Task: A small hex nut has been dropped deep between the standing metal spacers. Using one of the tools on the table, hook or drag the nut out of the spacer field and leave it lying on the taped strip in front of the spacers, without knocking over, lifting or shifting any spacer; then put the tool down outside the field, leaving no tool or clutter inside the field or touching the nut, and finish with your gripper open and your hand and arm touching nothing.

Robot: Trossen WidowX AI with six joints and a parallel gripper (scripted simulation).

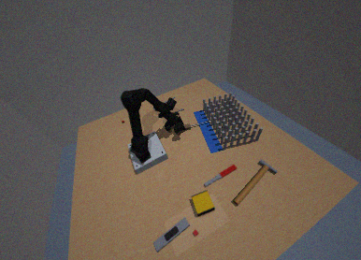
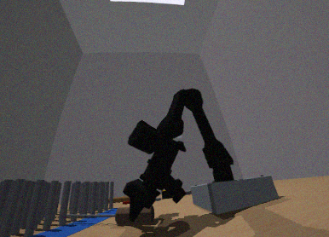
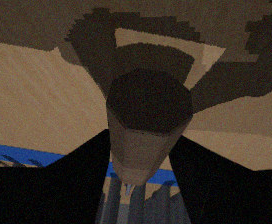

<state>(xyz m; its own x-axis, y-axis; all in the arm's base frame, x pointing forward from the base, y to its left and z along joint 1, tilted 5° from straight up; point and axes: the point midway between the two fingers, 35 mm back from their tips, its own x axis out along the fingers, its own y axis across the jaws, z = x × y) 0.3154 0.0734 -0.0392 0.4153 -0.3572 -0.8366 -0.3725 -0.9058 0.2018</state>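
Now: the hook tool 100 mm ahead of my gripper tip and 40 mm to the right of it. Round my gripper tip: yellow block: 210 mm behind, 450 mm to the right, 10 mm above; red-and-grey screwdriver: 60 mm behind, 400 mm to the right, 10 mm below; blue taped strip: 120 mm ahead, 100 mm to the right, 10 mm below.
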